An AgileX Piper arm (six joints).
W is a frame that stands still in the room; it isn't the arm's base.
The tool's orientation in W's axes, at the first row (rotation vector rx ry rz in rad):
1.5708 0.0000 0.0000
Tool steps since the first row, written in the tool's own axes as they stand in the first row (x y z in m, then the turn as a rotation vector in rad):
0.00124 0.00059 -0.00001 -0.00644 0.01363 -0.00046
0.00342 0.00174 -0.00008 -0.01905 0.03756 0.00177
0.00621 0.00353 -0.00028 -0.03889 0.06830 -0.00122
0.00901 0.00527 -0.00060 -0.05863 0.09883 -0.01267
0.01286 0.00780 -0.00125 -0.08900 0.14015 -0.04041
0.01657 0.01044 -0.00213 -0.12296 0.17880 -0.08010
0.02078 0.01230 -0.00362 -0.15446 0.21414 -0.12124
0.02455 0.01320 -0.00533 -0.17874 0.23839 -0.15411
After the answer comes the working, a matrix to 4 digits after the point.
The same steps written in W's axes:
0.00124 0.00001 0.00059 -0.00644 0.00046 0.01363
0.00342 0.00008 0.00174 -0.01905 -0.00177 0.03756
0.00621 0.00028 0.00353 -0.03889 0.00122 0.06830
0.00901 0.00060 0.00527 -0.05863 0.01267 0.09883
0.01286 0.00125 0.00780 -0.08900 0.04041 0.14015
0.01657 0.00213 0.01044 -0.12296 0.08010 0.17880
0.02078 0.00362 0.01230 -0.15446 0.12124 0.21414
0.02455 0.00533 0.01320 -0.17874 0.15411 0.23839

The tool's axes in the first row as the columns of a matrix, in W's axes (rounded; the answer above uses it unrounded):
1.0000 0.0000 0.0000
0.0000 0.0000 -1.0000
0.0000 1.0000 0.0000

